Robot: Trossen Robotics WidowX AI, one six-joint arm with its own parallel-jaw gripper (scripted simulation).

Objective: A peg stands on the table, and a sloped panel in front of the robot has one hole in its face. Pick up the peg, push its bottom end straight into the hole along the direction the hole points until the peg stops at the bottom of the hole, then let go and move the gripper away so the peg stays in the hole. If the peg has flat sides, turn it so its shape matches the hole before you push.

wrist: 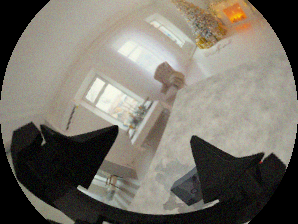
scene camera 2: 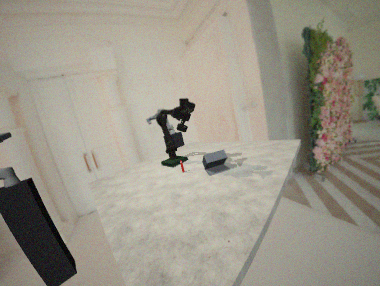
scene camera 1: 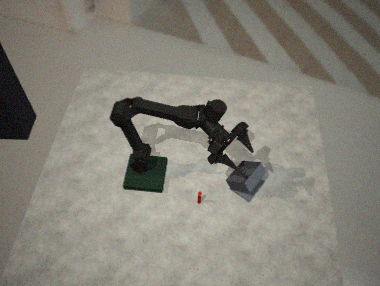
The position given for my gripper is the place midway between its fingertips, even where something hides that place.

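Note:
My gripper (scene camera 1: 244, 160), also visible at (wrist: 155, 134), is open and holds nothing. A grey sloped panel (scene camera 1: 254, 172) is visible as well, and the wrist view shows the panel (wrist: 181, 188) too.

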